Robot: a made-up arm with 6 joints.
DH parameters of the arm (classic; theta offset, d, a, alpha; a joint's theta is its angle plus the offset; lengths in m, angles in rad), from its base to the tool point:
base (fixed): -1.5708 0.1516 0 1.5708
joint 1: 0 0.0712 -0.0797 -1.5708
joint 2: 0 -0.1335 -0.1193 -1.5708
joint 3: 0 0.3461 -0.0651 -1.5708
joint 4: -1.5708 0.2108 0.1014 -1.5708
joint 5: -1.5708 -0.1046 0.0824 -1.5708
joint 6: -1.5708 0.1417 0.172 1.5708
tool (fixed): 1.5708 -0.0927 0 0
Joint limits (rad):
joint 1: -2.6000..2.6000
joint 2: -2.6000..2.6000
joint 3: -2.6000..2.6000
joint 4: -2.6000..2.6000
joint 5: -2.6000..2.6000
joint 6: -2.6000..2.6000
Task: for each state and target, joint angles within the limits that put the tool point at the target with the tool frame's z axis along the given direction. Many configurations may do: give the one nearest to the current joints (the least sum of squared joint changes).
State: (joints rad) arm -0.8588 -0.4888 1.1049 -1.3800 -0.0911 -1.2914
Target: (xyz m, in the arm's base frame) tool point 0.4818 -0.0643 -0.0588 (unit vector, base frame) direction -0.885 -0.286 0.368
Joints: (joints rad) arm -1.6203 -1.0507 1.3907 -1.1024 0.3219 -0.8631
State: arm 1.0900 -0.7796 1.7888 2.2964 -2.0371 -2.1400
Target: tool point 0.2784 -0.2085 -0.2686 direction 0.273 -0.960 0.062
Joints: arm 0.4223 -1.1547 0.9410 2.4774 -1.3723 -2.1377
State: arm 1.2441 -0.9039 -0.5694 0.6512 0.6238 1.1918
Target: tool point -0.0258 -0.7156 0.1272 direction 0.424 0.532 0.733
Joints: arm 0.7823 -1.0486 -1.0964 -0.3174 -0.1613 0.8193
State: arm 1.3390 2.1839 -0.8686 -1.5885 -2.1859 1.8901
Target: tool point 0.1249 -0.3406 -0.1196 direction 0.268 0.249 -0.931
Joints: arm 1.3105 1.3672 -0.6377 -1.7593 -1.4087 1.8175
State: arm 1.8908 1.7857 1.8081 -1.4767 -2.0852 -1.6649
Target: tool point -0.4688 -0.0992 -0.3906 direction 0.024 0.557 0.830
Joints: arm 1.9420 1.2982 1.5829 -0.8526 -2.1351 -2.1287
